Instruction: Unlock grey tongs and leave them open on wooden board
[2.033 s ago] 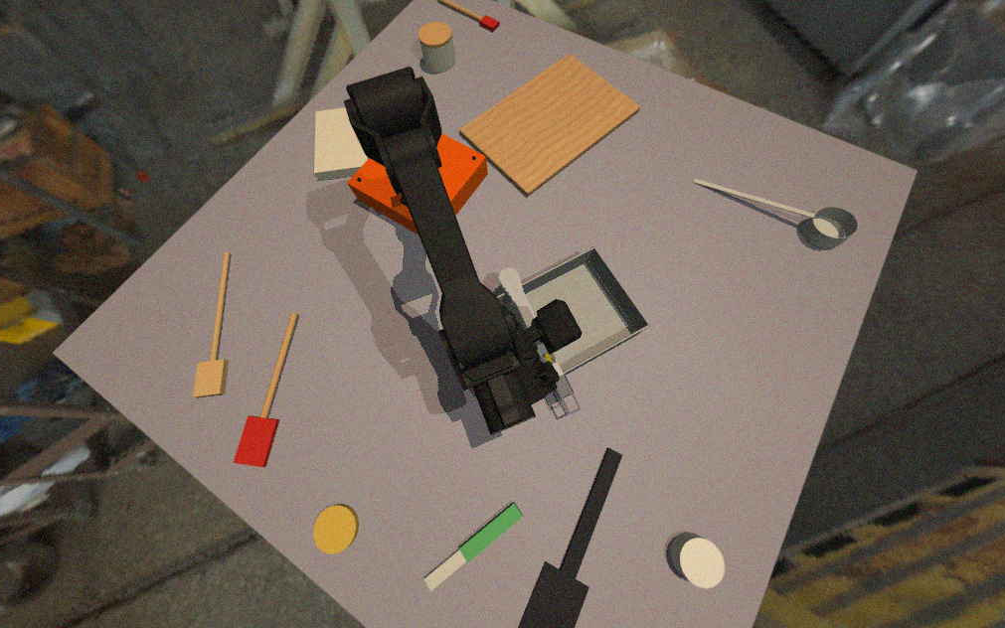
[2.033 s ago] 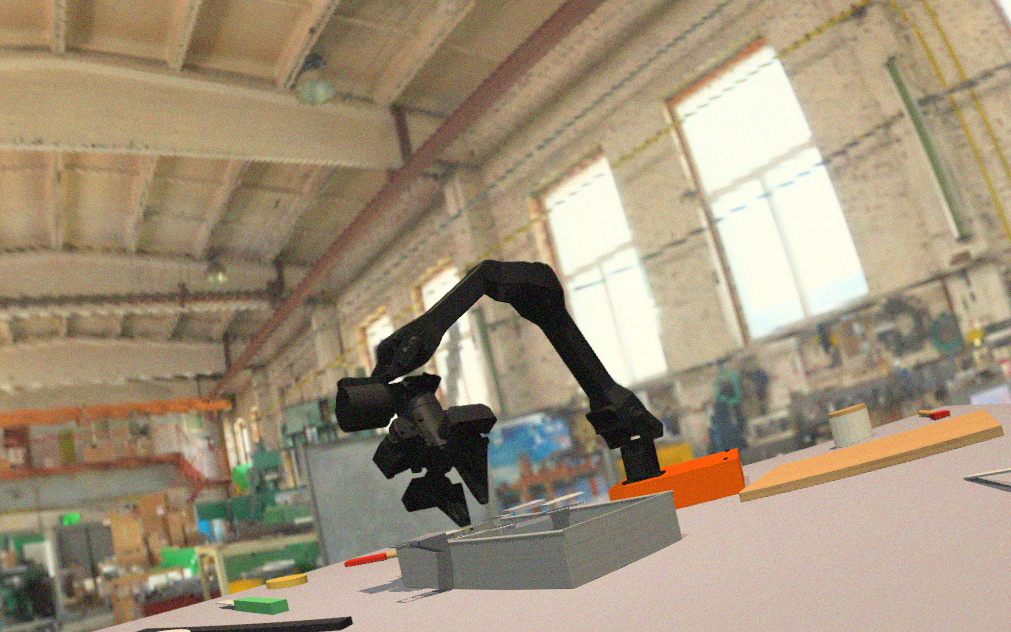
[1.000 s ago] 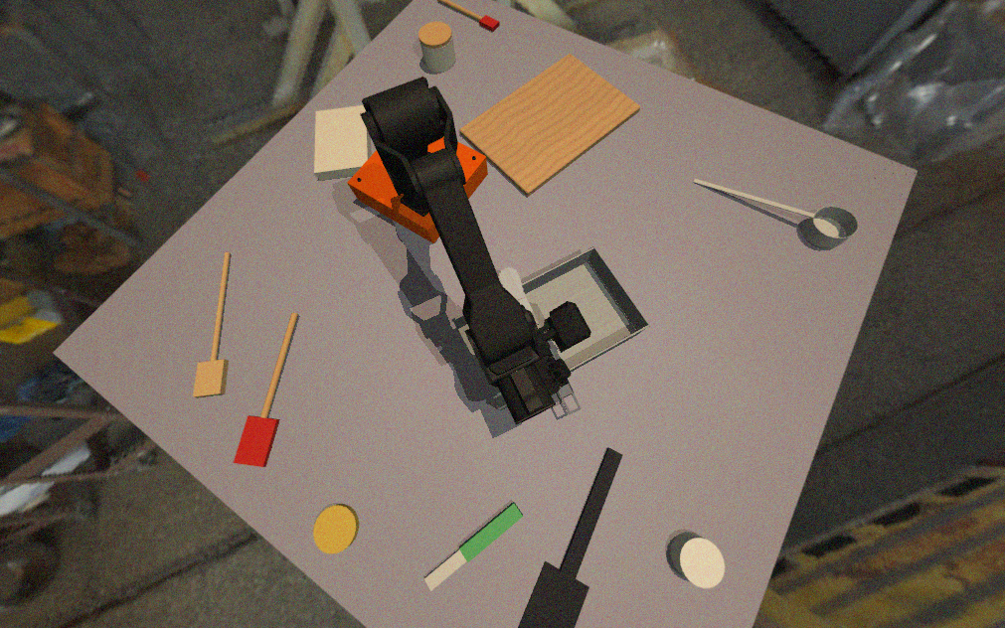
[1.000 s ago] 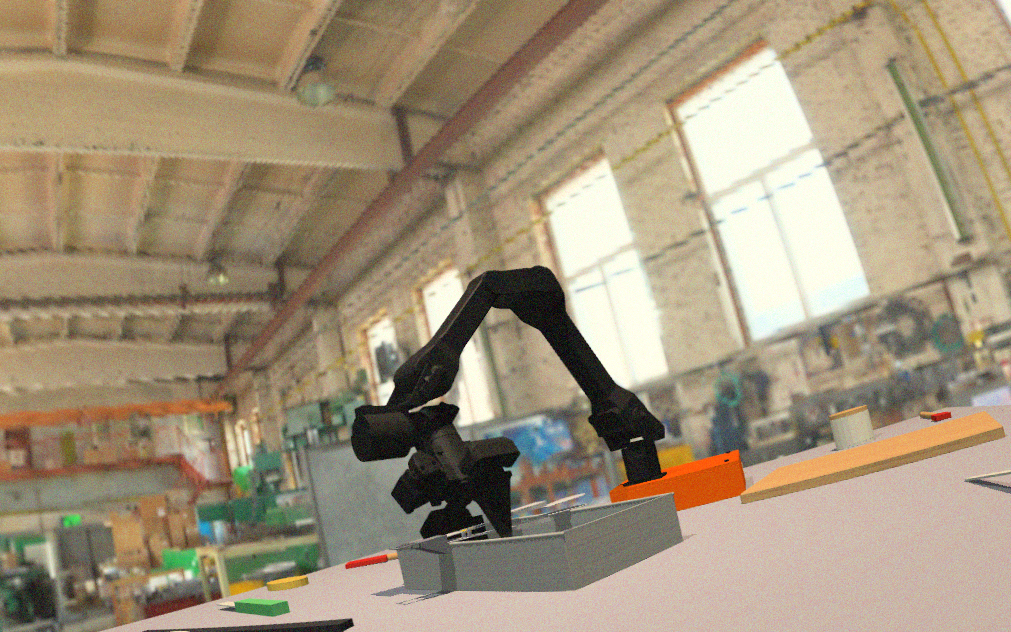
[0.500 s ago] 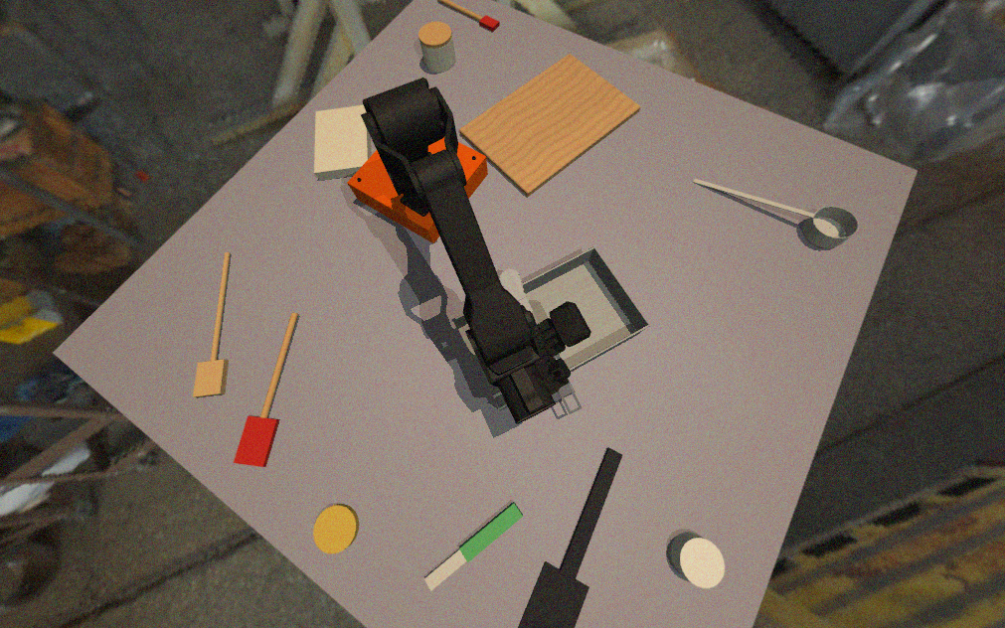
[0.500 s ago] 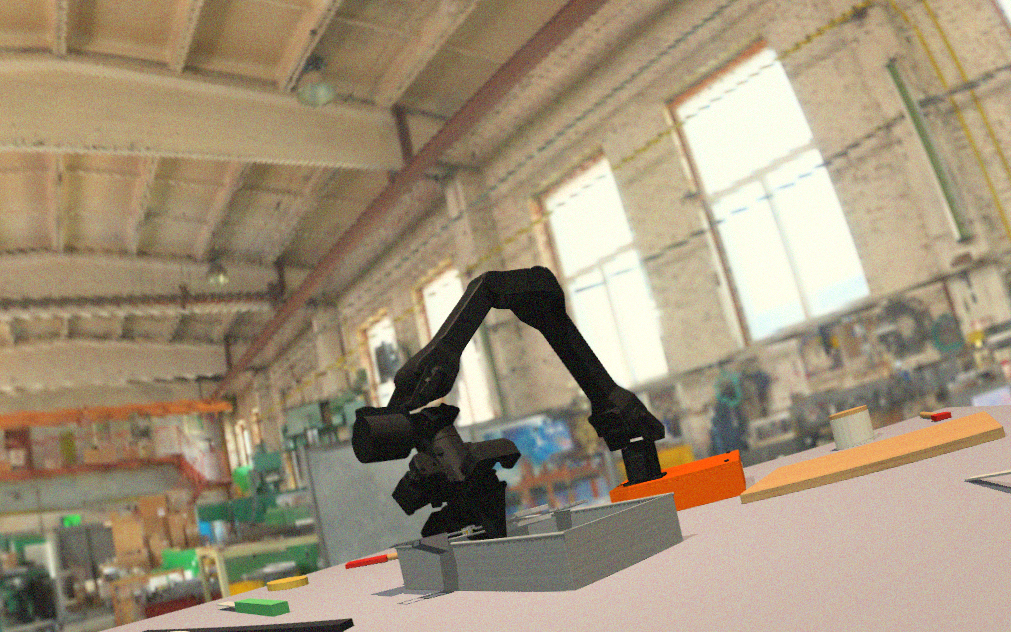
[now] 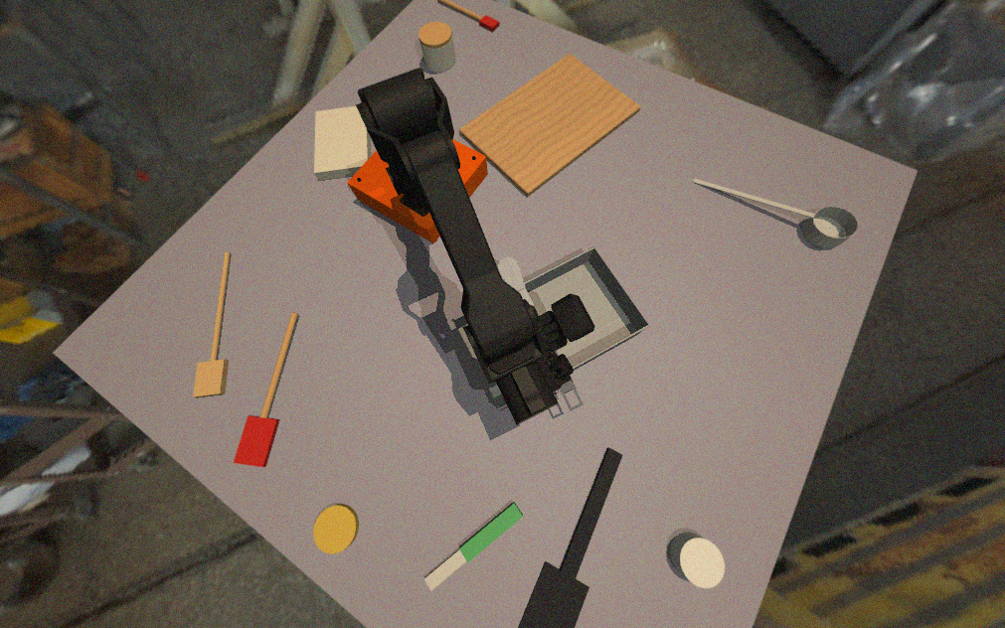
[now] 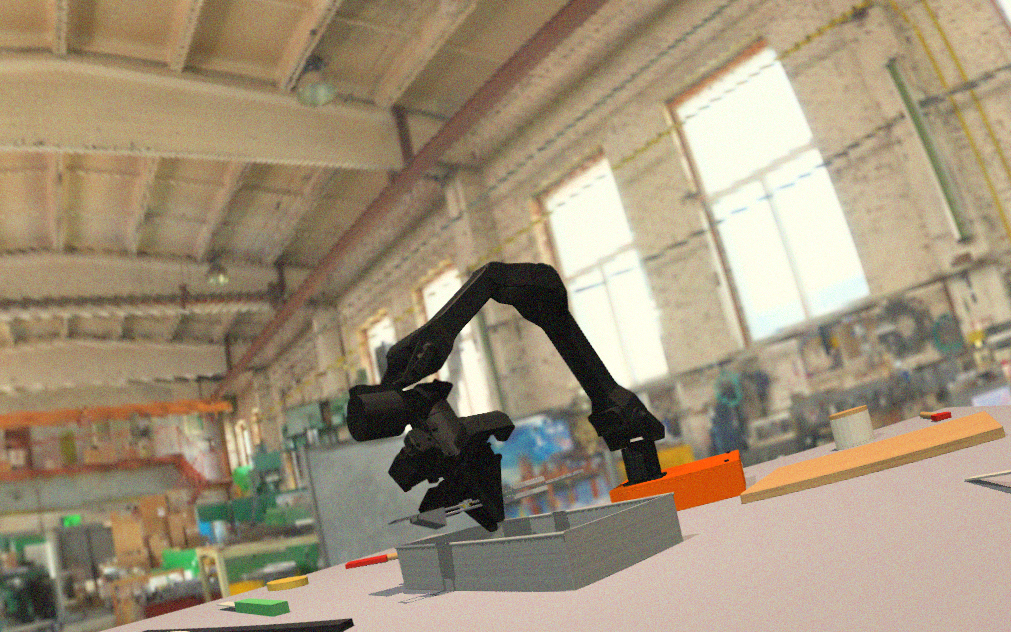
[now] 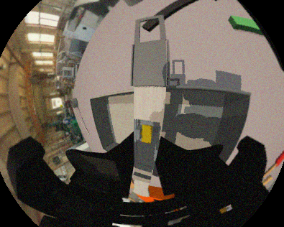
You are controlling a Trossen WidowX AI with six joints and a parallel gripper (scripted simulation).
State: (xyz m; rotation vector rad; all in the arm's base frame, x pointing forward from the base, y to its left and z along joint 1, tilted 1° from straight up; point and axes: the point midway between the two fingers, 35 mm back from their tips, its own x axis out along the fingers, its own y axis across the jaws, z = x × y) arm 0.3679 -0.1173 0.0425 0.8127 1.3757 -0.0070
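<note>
Right now the yellow lock piece is 30 mm to the right of my gripper tip, 30 mm above it and 10 mm ahead of it. From my gripper tip the other things lie so: black spatula 270 mm to the right, 220 mm ahead, 60 mm below; then cream cylinder 370 mm ahead, 150 mm to the right, 50 mm below; then grey roasting tin 40 mm below, 30 mm to the left, 20 mm behind.
</note>
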